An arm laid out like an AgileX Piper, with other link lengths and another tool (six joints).
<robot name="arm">
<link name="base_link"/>
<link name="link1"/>
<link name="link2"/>
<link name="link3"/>
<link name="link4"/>
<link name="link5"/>
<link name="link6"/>
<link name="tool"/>
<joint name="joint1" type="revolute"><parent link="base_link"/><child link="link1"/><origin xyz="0 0 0.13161" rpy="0 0 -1.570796"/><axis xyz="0 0 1"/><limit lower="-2.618" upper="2.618"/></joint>
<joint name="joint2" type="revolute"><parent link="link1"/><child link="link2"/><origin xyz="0 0 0" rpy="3.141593 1.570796 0"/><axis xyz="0 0 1"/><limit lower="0" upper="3.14"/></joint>
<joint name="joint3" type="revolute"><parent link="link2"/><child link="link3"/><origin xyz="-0.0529 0.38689 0" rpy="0 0 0"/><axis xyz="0 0 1"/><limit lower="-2.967" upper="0"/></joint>
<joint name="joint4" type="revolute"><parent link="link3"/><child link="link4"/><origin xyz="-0.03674 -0.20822 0" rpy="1.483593 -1.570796 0"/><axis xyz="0 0 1"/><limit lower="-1.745" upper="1.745"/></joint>
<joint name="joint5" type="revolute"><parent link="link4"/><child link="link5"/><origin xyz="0 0 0" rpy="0 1.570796 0"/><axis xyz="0 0 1"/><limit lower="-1.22" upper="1.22"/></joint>
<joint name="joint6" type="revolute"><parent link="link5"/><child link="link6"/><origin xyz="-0.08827 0 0" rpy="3.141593 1.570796 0"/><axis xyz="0 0 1"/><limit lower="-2.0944" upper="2.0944"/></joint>
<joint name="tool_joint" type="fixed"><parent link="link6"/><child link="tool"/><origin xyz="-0.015 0.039 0.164" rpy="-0.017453 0 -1.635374"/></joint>
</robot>
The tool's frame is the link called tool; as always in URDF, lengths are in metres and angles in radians.
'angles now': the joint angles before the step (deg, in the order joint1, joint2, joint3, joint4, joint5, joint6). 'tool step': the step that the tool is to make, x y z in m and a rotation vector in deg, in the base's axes. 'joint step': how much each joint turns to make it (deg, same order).
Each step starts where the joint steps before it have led.
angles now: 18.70, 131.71, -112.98, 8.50, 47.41, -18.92
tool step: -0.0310, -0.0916, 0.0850, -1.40, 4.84, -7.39
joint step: -8.30, -7.88, -6.62, -1.40, 19.47, 2.10
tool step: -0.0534, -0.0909, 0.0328, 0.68, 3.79, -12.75
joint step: -10.01, -9.91, 11.11, -0.20, 2.15, 3.27
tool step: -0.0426, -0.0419, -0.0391, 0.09, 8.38, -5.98
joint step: -5.45, -1.26, 11.79, -0.32, -2.20, 0.33
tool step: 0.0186, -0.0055, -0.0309, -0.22, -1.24, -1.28
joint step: -0.41, 2.77, 3.06, 0.08, -7.13, 0.06
